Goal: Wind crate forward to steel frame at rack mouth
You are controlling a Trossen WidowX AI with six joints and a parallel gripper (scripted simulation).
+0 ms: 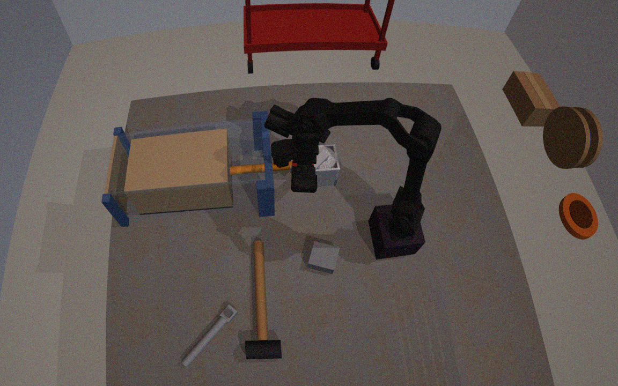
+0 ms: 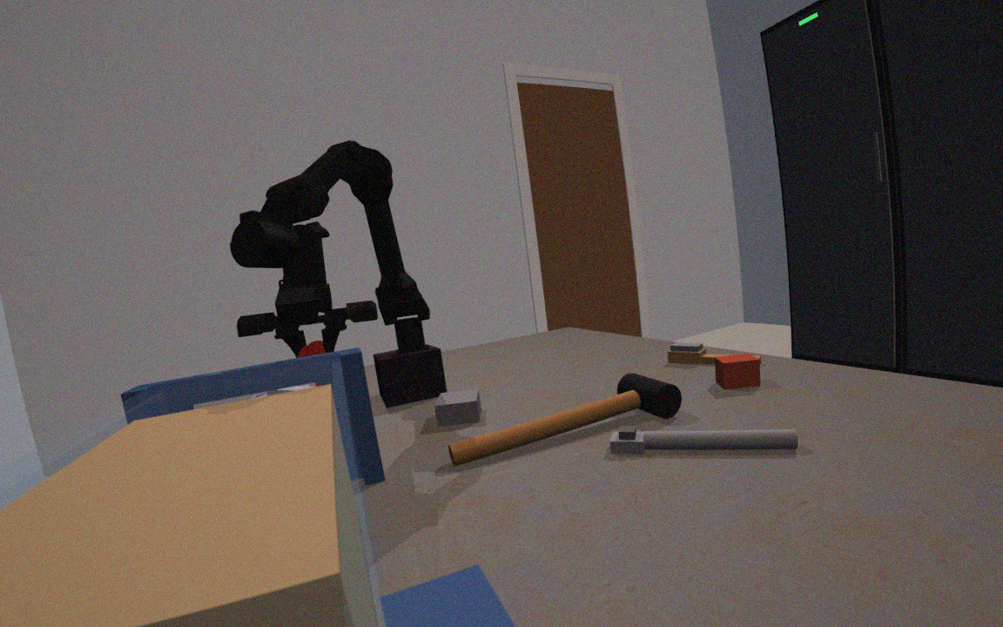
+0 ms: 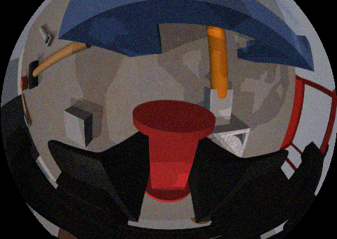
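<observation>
My gripper tip is 3 cm past the winch handle, 3 cm to the left of it and 1 cm above it. From my gripper tip the other things lie so: grey winch: 8 cm behind, 9 cm to the right, 9 cm below; then red knob: 2 cm above; then blue steel frame: 9 cm ahead, 6 cm to the right, 1 cm below.
</observation>
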